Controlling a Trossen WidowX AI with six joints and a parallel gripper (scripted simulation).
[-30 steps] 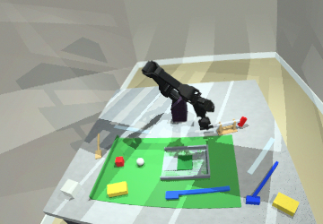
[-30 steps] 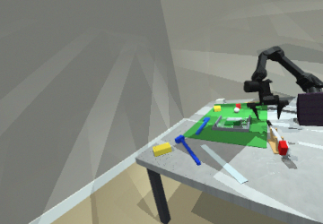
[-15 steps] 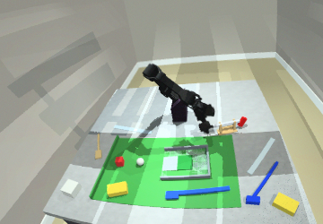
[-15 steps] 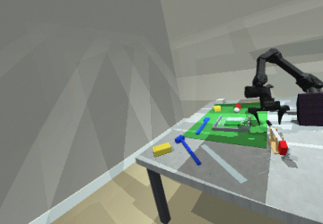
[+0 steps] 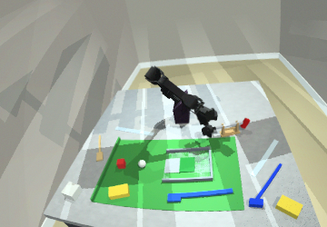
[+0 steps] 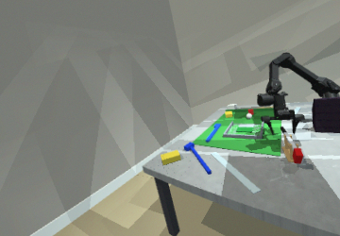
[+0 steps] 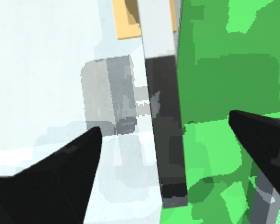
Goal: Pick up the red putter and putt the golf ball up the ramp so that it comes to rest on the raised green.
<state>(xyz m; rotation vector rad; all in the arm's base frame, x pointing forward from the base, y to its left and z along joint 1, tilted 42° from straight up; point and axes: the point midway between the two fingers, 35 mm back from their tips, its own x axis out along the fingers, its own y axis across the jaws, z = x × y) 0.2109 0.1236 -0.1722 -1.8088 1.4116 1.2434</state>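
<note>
The wooden rack lies 40 mm behind my gripper tip and 120 mm to the left of it. From my gripper tip the other things lie so: red cube: 300 mm ahead, 450 mm to the right, 10 mm below; then white golf ball: 280 mm ahead, 330 mm to the right, 10 mm below; then green mat: 280 mm ahead, 180 mm to the right, 40 mm below.
</note>
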